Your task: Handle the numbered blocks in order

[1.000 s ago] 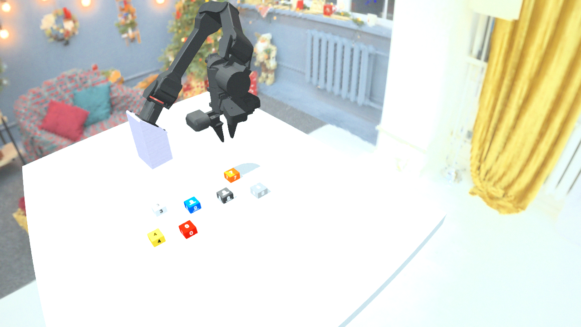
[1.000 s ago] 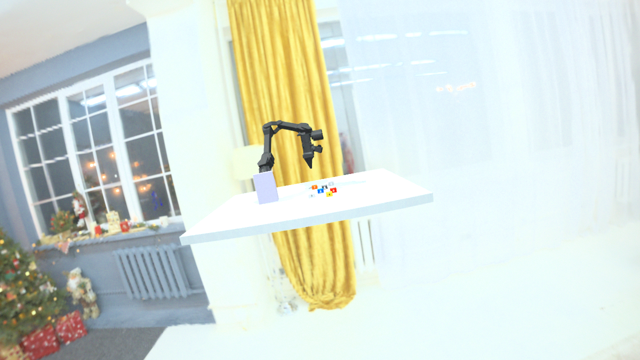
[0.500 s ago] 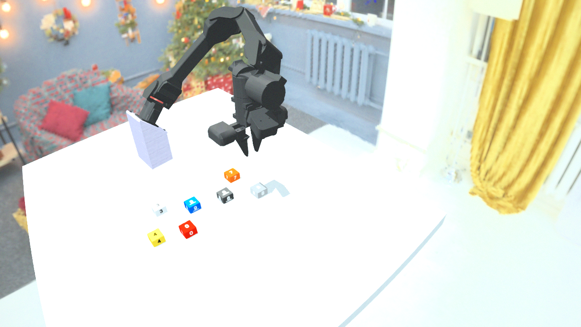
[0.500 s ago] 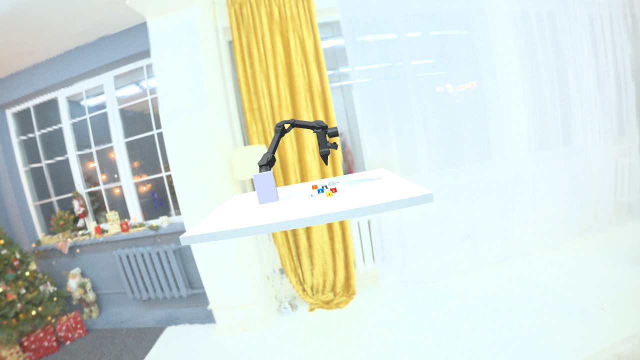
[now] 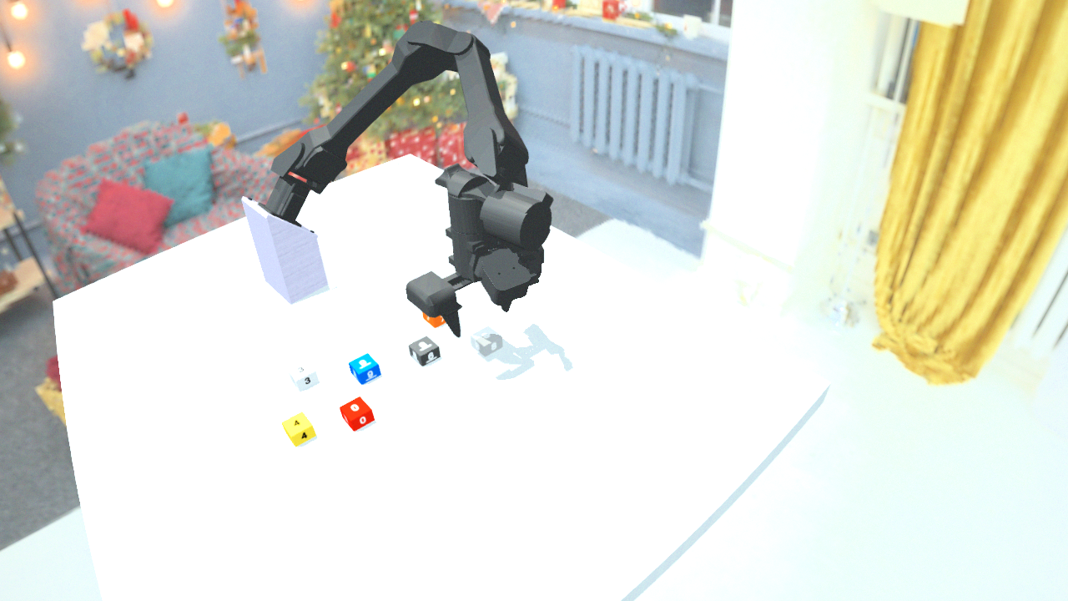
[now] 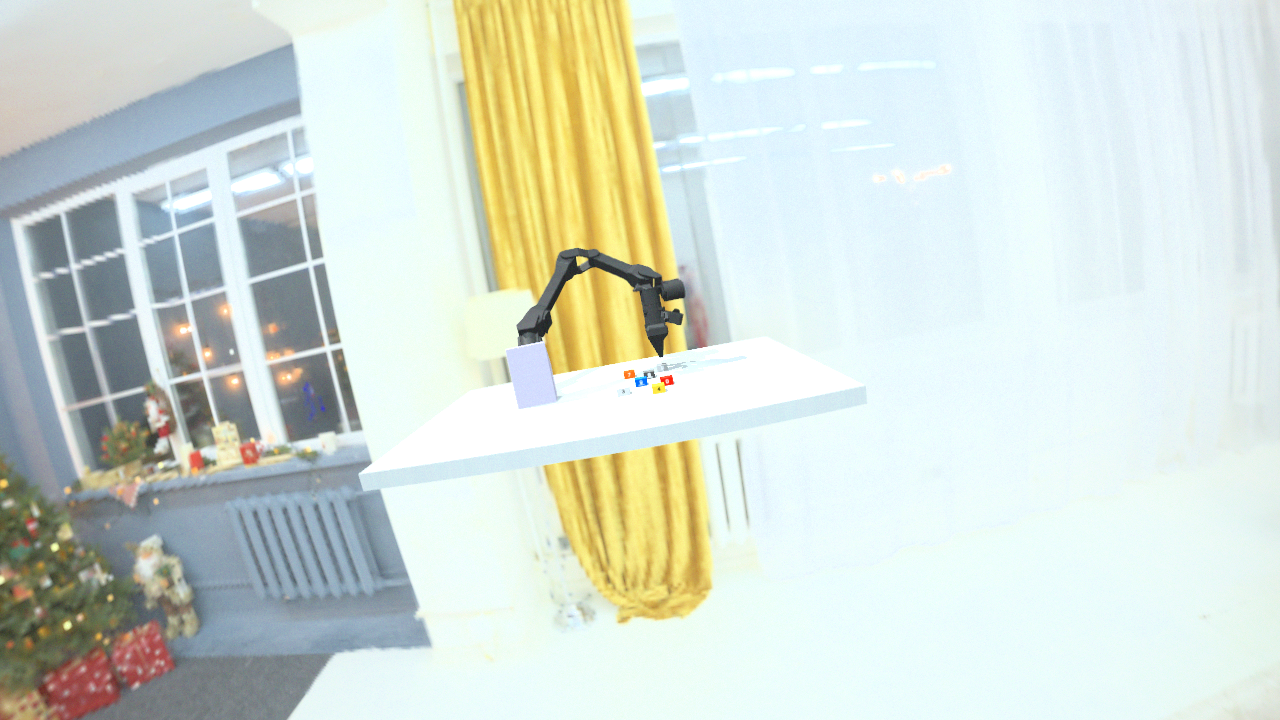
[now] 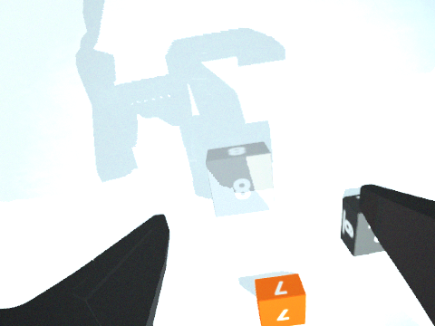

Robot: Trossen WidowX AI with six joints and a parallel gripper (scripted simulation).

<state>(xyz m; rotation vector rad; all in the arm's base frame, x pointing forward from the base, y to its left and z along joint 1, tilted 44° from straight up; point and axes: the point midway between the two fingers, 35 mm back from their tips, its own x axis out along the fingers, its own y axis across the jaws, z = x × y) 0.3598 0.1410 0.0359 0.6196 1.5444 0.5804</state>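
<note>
Right now my gripper tip is 40 mm above the grey block marked 8 and 10 mm to the right of it. Round my gripper tip: dark grey block marked 6 (70 mm to the right, 50 mm behind, 40 mm below); orange block marked 7 (100 mm behind, 40 mm below, 10 mm to the right); blue block (150 mm to the right, 80 mm behind, 40 mm below).
</note>
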